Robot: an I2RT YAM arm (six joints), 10 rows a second.
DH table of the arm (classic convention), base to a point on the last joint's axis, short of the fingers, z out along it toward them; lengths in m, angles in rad. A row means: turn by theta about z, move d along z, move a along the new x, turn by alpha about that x. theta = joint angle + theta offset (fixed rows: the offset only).
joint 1: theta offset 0; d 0.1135; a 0.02; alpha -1.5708
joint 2: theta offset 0; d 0; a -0.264; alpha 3.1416
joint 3: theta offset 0.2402; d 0; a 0.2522; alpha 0
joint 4: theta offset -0.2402; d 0; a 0.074; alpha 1.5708
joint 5: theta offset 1.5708; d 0; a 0; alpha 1.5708
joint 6: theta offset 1.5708; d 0.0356; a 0; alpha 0
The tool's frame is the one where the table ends.
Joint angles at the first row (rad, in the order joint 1, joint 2, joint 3, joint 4, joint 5, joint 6):
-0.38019 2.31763 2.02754 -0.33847 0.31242 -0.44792
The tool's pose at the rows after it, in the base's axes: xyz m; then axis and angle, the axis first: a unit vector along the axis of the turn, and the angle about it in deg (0 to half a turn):
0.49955, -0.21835, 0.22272, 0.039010, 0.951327, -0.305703, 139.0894
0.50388, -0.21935, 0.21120, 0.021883, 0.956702, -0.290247, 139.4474
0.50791, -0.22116, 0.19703, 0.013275, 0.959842, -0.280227, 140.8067
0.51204, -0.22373, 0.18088, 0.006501, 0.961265, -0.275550, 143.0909
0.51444, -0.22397, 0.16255, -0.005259, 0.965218, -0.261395, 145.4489
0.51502, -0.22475, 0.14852, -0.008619, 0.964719, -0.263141, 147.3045
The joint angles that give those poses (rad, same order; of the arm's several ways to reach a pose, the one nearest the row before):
-0.39487 2.36079 2.08034 -0.37977 0.26641 -0.44394
-0.39577 2.39145 2.09562 -0.38339 0.23056 -0.46060
-0.39677 2.42936 2.11695 -0.39654 0.21794 -0.46963
-0.39788 2.47640 2.15018 -0.42114 0.22242 -0.48182
-0.39737 2.51745 2.16817 -0.44700 0.21022 -0.49428
-0.39731 2.54242 2.16605 -0.44573 0.22541 -0.50407

